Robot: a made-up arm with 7 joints. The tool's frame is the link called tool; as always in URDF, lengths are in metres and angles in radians. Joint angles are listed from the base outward.
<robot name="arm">
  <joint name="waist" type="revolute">
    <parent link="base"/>
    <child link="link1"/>
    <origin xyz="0 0 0.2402" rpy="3.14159 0 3.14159"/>
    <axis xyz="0 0 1"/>
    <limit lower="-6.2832" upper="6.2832"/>
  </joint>
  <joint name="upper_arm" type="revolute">
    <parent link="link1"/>
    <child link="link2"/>
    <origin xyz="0 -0.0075 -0.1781" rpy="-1.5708 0 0"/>
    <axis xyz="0 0 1"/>
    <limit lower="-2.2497" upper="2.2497"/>
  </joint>
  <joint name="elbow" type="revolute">
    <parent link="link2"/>
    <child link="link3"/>
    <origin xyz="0 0.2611 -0.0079" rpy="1.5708 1.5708 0"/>
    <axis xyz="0 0 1"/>
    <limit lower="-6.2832" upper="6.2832"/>
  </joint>
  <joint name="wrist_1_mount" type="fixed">
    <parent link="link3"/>
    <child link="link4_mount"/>
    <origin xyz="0.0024 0 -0.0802" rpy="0 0 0"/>
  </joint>
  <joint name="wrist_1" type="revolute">
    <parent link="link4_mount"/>
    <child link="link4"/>
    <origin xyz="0.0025 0 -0.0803" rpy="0 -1.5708 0"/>
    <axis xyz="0 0 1"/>
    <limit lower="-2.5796" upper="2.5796"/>
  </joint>
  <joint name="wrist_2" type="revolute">
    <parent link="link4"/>
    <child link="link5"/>
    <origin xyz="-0.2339 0 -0.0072" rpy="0 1.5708 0"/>
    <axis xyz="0 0 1"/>
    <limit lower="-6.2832" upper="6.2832"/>
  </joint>
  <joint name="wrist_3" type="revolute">
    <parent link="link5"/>
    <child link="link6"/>
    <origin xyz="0.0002 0 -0.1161" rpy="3.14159 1.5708 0"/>
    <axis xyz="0 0 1"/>
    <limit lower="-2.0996" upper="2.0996"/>
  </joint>
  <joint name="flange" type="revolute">
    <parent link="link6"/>
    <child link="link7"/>
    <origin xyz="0.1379 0 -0.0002" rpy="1.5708 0 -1.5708"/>
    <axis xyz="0 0 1"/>
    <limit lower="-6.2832" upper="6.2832"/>
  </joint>
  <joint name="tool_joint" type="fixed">
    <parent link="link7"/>
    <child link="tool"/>
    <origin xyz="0 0 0" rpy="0 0 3.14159"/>
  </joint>
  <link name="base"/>
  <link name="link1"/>
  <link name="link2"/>
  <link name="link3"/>
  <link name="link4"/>
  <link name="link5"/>
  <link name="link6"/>
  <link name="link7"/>
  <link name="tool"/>
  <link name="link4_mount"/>
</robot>
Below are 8 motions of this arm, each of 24 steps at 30 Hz.
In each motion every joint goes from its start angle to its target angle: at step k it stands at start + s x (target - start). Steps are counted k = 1, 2, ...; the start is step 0. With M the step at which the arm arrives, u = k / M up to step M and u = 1 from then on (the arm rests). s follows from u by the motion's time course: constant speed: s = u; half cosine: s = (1 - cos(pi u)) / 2; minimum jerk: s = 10 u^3 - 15 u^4 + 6 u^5.
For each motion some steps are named. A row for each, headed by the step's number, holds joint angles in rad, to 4 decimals.
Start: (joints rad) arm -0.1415 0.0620 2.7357 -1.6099 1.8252 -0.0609 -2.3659
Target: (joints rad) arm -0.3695 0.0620 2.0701 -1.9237 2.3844 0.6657 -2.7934
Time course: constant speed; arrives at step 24
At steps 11, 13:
11: -0.2460 0.0620 2.4306 -1.7537 2.0815 0.2721 -2.5618
13: -0.2650 0.0620 2.3752 -1.7799 2.1281 0.3327 -2.5975

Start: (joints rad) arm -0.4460 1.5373 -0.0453 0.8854 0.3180 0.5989 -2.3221
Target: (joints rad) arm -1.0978 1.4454 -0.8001 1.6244 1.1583 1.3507 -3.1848
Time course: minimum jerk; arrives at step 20
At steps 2, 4, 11, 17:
2: -0.4516 1.5365 -0.0518 0.8917 0.3252 0.6053 -2.3295
4: -0.4838 1.5320 -0.0890 0.9282 0.3667 0.6424 -2.3721
11: -0.8326 1.4828 -0.4930 1.3237 0.8164 1.0448 -2.8338
17: -1.0805 1.4478 -0.7800 1.6047 1.1359 1.3307 -3.1618

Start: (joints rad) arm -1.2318 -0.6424 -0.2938 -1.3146 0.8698 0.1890 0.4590
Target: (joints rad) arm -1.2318 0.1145 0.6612 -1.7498 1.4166 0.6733 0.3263
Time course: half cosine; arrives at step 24
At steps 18, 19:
18: -1.2318 0.0037 0.5213 -1.6861 1.3365 0.6024 0.3457
19: -1.2318 0.0363 0.5625 -1.7048 1.3601 0.6233 0.3400

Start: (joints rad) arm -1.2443 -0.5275 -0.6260 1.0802 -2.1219 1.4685 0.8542
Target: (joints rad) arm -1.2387 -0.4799 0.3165 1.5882 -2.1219 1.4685 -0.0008
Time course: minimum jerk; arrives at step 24
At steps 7, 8, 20, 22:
7: -1.2434 -0.5203 -0.4825 1.1575 -2.1219 1.4685 0.7240
8: -1.2431 -0.5175 -0.4282 1.1868 -2.1219 1.4685 0.6748
20: -1.2389 -0.4816 0.2830 1.5702 -2.1219 1.4685 0.0295
22: -1.2387 -0.4801 0.3117 1.5856 -2.1219 1.4685 0.0036

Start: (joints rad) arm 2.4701 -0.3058 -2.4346 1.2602 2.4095 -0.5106 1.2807
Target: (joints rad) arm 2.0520 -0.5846 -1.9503 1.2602 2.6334 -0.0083 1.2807
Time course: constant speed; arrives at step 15
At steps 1, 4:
1: 2.4422 -0.3244 -2.4023 1.2602 2.4244 -0.4771 1.2807
4: 2.3586 -0.3801 -2.3055 1.2602 2.4692 -0.3767 1.2807

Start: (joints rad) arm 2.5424 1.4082 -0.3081 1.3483 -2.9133 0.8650 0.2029
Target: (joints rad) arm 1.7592 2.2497 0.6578 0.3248 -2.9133 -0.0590 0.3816
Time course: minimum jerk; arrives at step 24
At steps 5, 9, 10, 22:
5: 2.4919 1.4625 -0.2458 1.2823 -2.9133 0.8054 0.2144
9: 2.3269 1.6398 -0.0423 1.0666 -2.9133 0.6107 0.2521
10: 2.2709 1.6999 0.0267 0.9935 -2.9133 0.5447 0.2648
22: 1.7632 2.2454 0.6529 0.3300 -2.9133 -0.0543 0.3807

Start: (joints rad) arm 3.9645 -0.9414 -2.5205 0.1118 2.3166 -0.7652 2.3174
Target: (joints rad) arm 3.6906 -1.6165 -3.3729 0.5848 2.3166 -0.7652 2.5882
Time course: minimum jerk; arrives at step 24
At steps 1, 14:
1: 3.9643 -0.9419 -2.5211 0.1121 2.3166 -0.7652 2.3176
14: 3.7855 -1.3825 -3.0774 0.4208 2.3166 -0.7652 2.4943

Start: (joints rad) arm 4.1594 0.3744 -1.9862 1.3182 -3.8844 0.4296 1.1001
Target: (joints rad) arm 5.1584 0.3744 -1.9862 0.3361 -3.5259 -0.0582 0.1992
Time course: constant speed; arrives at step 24
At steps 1, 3, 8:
1: 4.2010 0.3744 -1.9862 1.2773 -3.8695 0.4093 1.0626
3: 4.2843 0.3744 -1.9862 1.1954 -3.8396 0.3686 0.9875
8: 4.4924 0.3744 -1.9862 0.9908 -3.7649 0.2670 0.7998

